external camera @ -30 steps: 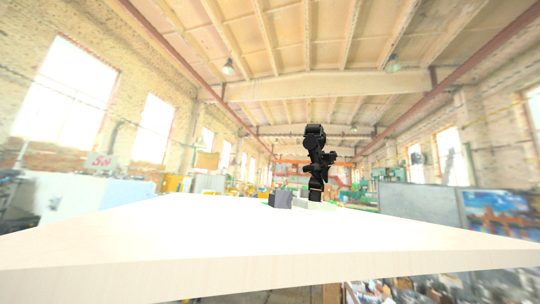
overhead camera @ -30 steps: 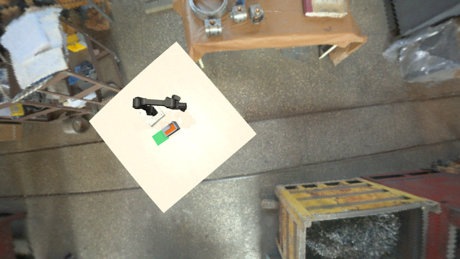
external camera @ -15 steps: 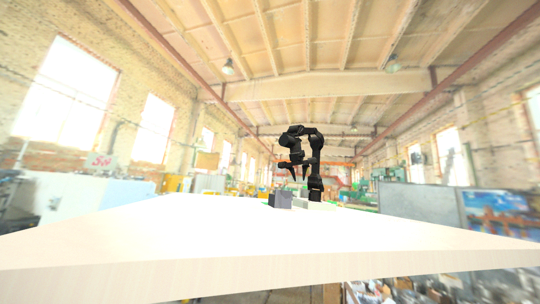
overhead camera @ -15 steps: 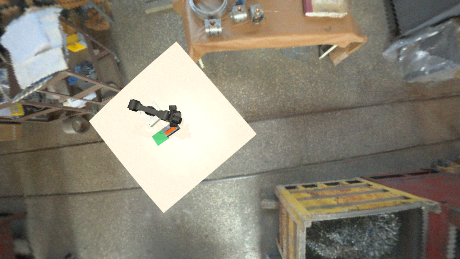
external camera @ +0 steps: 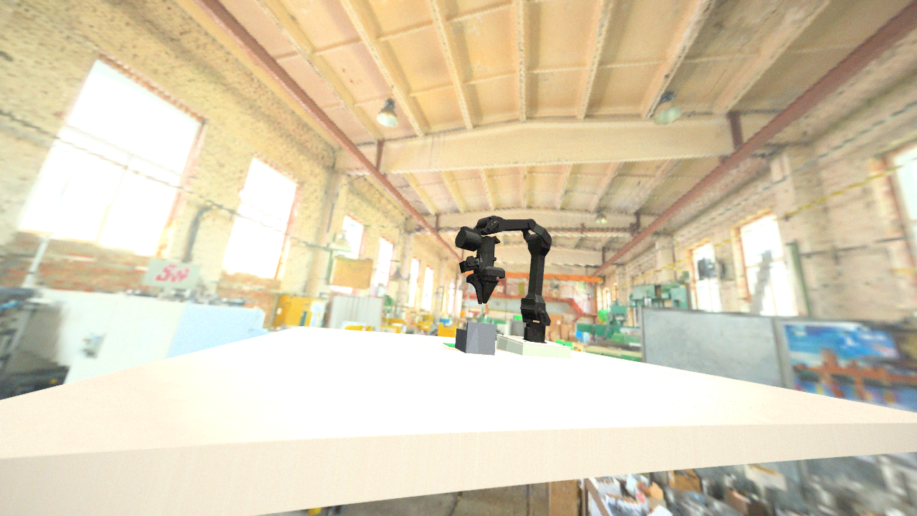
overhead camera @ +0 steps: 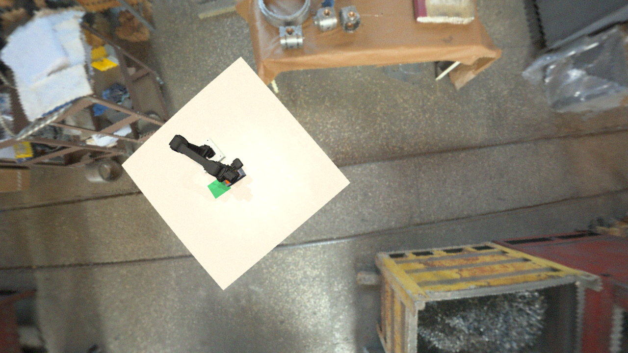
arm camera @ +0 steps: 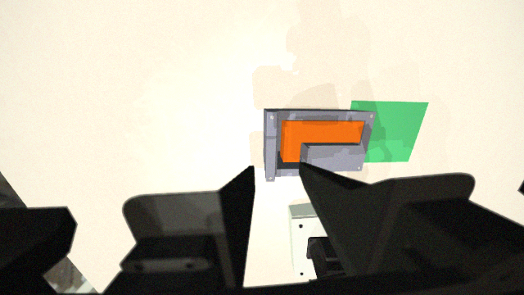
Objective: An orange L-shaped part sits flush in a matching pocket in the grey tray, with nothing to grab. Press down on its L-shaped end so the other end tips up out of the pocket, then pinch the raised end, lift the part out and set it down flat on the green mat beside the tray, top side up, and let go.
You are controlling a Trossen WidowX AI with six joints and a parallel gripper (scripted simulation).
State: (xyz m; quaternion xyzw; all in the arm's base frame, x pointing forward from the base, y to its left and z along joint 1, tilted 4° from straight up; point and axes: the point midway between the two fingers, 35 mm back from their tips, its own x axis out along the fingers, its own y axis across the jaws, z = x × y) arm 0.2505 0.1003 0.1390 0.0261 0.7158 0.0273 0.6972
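Now: gripper tip 10 mm past the orange L-shaped part, 60 mm to the left of it and 100 mm above it. Round my gripper tip: green mat 10 mm behind, 230 mm to the right, 160 mm below.
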